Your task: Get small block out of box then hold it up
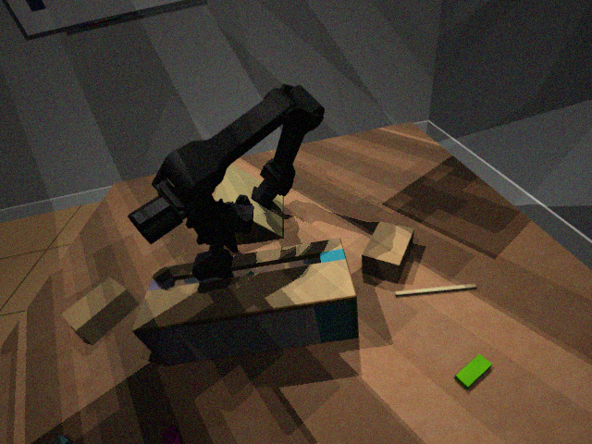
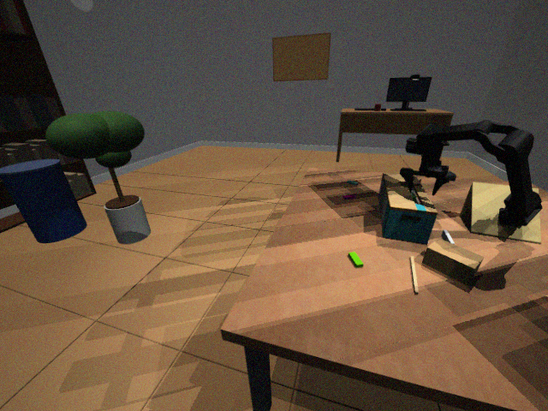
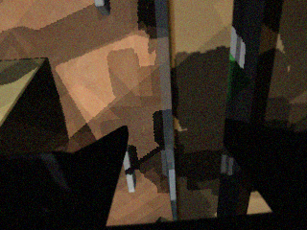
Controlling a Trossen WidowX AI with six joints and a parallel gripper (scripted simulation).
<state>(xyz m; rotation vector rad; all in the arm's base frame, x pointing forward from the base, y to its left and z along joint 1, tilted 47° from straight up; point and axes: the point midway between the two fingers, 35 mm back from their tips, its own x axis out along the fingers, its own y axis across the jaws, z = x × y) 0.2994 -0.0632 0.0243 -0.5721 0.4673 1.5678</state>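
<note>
Right now the long box is 4 cm to the left of my gripper tip, 4 cm below it and 3 cm ahead of it. From my gripper tip the other things lie so: small green block 4 cm to the left, 4 cm ahead, 1 cm below; then thin stick 40 cm to the left, 10 cm below, 4 cm ahead.
</note>
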